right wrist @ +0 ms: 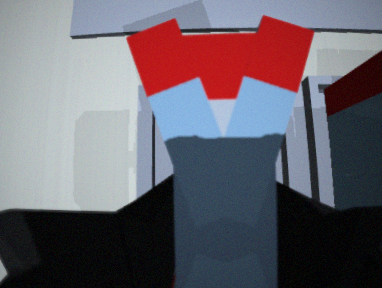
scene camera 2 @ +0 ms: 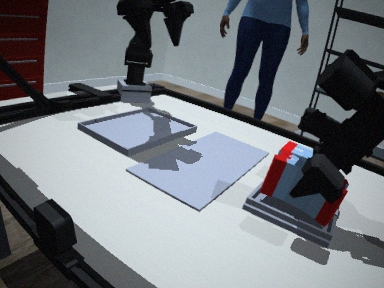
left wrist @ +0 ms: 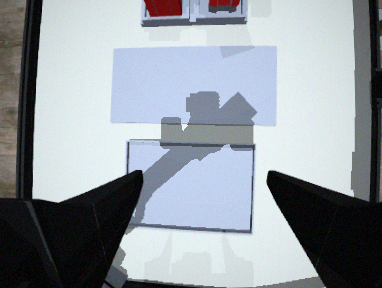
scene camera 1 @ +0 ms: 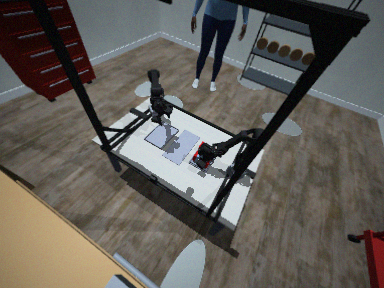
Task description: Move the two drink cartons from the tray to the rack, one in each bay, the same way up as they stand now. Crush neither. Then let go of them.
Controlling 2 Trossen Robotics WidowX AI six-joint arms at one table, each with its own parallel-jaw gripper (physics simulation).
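Places are measured from the left arm's base along level axes (x ahead, y left, z up), in metres.
Pixels of known places: left gripper, fingertip midpoint: [scene camera 2: 163, 47] [left wrist: 205, 176] [scene camera 1: 165, 122]; right gripper, fingertip midpoint: [right wrist: 214, 177] [scene camera 2: 293, 191] [scene camera 1: 199, 159]; left arm's base, origin of the base link: [scene camera 2: 134, 82].
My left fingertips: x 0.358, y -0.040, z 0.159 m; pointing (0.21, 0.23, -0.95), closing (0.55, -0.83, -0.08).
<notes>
Ahead of a thing's pixels: the offset from my left fingertips to its top centre. "*": to the spot under its first point. Level surfaces: height alone.
The rack {dz -0.195, dx +0.280, dy +0.212 m} [scene camera 1: 194, 165] [scene camera 2: 280, 215] [left wrist: 195, 21] [right wrist: 309, 145] has two bays. My right gripper [scene camera 1: 202, 156] [scene camera 2: 304, 191] [right wrist: 214, 177] is shut on a blue carton with red ends {dz -0.116, dx +0.314, dy +0.161 m} [scene camera 2: 284, 186] [right wrist: 225, 215], low at the rack's near bay in scene camera 2; its underside is hidden. The other carton {* dz -0.172, dx +0.191, dy +0.221 m} [left wrist: 162, 6] [right wrist: 355, 150] stands in the neighbouring bay, partly hidden behind the held one in scene camera 2. My left gripper [scene camera 1: 159, 120] [scene camera 2: 176, 40] [left wrist: 205, 176] is open and empty, high above the tray {* dz -0.209, dx +0.009, dy -0.111 m} [scene camera 2: 102, 140] [left wrist: 253, 190], which holds no carton.
A thin flat pale panel [scene camera 1: 187, 141] [scene camera 2: 235, 155] [left wrist: 145, 75] [right wrist: 100, 15] lies between tray and rack. Dark frame posts [scene camera 1: 75, 80] rise around the white table {dz -0.214 m} [scene camera 1: 172, 182]. A person [scene camera 1: 215, 45] stands beyond it.
</notes>
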